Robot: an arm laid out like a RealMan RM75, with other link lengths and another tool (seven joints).
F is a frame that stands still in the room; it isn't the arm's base.
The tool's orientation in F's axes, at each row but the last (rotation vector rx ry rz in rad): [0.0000, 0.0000, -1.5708]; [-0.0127, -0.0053, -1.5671]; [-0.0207, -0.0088, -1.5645]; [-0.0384, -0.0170, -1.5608]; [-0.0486, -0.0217, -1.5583]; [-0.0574, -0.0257, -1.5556]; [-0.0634, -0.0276, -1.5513]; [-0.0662, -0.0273, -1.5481]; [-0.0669, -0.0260, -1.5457]
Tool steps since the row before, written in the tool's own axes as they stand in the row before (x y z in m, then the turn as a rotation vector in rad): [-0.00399, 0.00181, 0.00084, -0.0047, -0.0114, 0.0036]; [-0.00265, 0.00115, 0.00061, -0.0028, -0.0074, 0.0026]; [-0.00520, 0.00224, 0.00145, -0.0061, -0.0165, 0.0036]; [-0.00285, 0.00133, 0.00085, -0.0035, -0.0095, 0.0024]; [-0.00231, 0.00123, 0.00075, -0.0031, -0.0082, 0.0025]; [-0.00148, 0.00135, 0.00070, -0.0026, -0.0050, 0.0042]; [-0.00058, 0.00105, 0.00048, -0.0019, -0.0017, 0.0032]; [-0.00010, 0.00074, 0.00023, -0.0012, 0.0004, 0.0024]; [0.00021, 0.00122, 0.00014, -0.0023, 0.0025, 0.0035]
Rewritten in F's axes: [0.00181, 0.00399, 0.00084, -0.0114, 0.0047, 0.0036]; [0.00114, 0.00266, 0.00057, -0.0074, 0.0028, 0.0026]; [0.00222, 0.00524, 0.00133, -0.0165, 0.0061, 0.0036]; [0.00131, 0.00289, 0.00073, -0.0095, 0.0035, 0.0024]; [0.00121, 0.00236, 0.00062, -0.0082, 0.0031, 0.0025]; [0.00134, 0.00153, 0.00059, -0.0050, 0.0027, 0.0042]; [0.00105, 0.00063, 0.00042, -0.0017, 0.0021, 0.0031]; [0.00074, 0.00013, 0.00020, 0.0004, 0.0013, 0.0023]; [0.00123, -0.00017, 0.00012, 0.0025, 0.0026, 0.0033]
